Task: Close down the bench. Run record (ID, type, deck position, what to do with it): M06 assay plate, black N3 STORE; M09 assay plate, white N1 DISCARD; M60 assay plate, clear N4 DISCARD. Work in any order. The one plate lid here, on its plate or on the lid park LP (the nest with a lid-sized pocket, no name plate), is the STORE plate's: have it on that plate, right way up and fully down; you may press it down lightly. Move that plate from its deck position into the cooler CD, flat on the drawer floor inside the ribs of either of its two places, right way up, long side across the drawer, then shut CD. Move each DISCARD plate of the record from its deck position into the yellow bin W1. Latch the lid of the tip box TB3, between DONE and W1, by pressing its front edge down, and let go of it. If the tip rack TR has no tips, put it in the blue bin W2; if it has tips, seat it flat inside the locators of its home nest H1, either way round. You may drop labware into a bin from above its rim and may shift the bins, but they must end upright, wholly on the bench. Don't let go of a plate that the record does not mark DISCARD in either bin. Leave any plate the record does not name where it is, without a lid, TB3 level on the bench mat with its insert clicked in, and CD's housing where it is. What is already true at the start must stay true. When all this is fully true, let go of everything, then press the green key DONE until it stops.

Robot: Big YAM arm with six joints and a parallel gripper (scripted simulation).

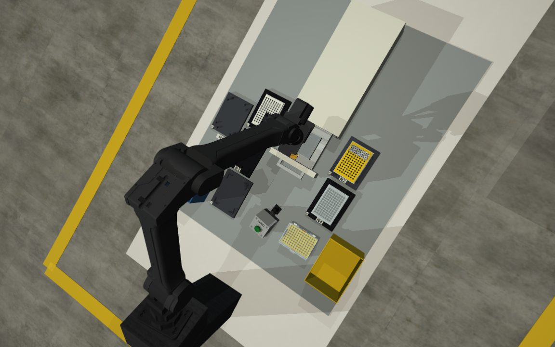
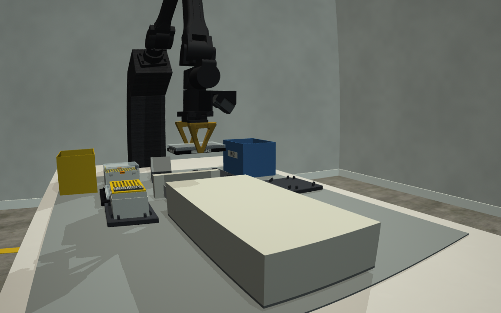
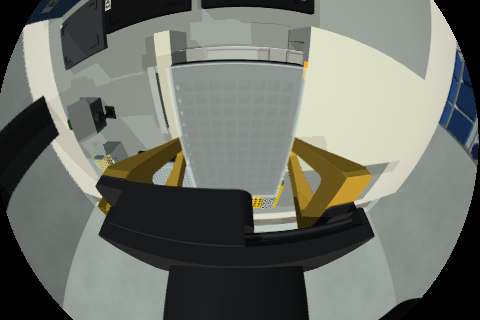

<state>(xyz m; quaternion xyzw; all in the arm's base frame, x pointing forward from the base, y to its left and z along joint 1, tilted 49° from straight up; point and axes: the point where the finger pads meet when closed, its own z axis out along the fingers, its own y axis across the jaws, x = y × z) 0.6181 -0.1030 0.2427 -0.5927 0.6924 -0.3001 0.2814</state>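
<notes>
Right now my hand is right at the black plate. From my hand the other things lie so: cooler CD (160 mm ahead, 30 mm to the right, 110 mm below); clear plate lid (10 mm above); cooler drawer (40 mm ahead, 10 mm to the right, 120 mm below).
</notes>
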